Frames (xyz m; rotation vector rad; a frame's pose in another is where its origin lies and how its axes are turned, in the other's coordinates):
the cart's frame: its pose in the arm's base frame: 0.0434 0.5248 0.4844 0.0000 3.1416 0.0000
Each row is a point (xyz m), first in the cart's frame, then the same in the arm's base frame.
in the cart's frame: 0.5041 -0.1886 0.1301
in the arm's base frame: -0.4607 0.3362 0.3543
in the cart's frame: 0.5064 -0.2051 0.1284
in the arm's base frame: -0.4630 0.3197 0.3560
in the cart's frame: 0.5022 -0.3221 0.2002
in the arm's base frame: -0.4588 0.2027 0.2842
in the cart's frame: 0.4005 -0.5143 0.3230
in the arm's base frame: -0.3571 0.0105 0.1614
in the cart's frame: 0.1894 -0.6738 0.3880
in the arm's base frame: -0.1460 -0.1490 0.0964
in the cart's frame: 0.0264 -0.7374 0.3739
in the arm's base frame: 0.0170 -0.2126 0.1105
